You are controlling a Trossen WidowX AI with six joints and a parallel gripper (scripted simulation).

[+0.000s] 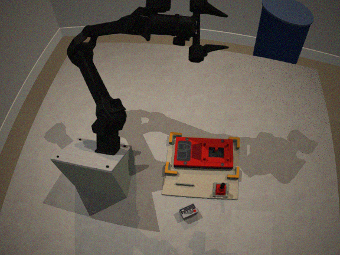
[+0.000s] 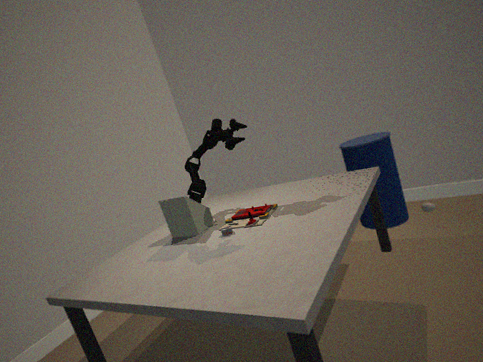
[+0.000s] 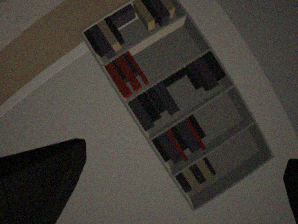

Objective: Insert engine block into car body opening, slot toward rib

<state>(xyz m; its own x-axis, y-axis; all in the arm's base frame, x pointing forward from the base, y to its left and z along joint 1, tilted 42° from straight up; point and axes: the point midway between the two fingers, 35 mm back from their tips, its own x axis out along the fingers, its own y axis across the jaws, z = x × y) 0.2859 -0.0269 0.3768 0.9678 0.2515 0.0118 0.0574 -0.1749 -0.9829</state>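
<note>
The engine block is 60 mm behind my gripper tip, 360 mm to the right of it and 410 mm below it.
</note>
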